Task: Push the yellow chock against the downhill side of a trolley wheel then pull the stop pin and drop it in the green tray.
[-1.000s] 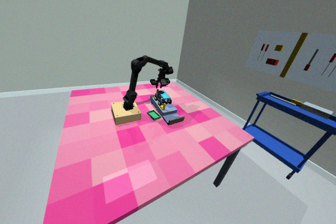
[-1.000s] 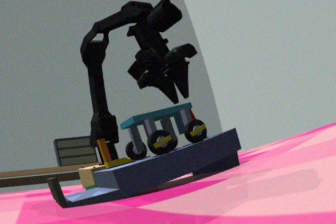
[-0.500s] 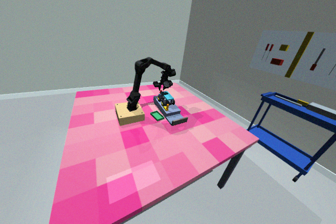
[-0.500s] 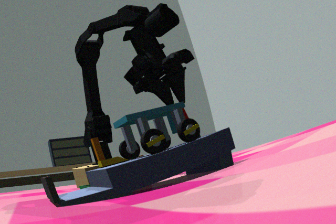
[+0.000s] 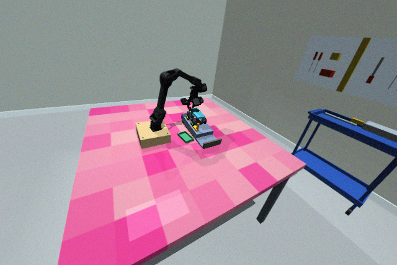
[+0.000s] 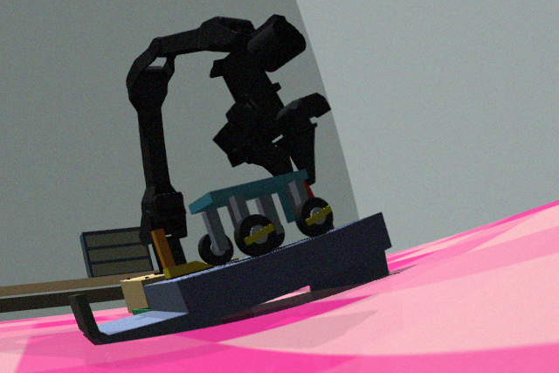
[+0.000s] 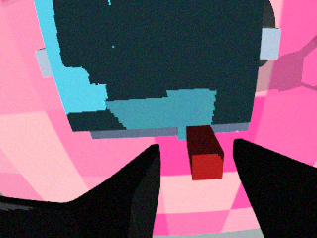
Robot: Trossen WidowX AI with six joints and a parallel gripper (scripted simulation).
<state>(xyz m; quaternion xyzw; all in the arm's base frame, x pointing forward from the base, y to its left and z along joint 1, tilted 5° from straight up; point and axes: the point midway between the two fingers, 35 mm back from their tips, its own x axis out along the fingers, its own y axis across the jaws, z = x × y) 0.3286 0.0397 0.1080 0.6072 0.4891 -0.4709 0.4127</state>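
My gripper tip is 20 mm above the red-headed stop pin and 10 mm to the right of it. From my gripper tip the other things lie so: yellow chock 170 mm to the right, 70 mm below, 70 mm behind; then trolley 90 mm to the right, 40 mm below; then ramp 100 mm to the right, 100 mm below.
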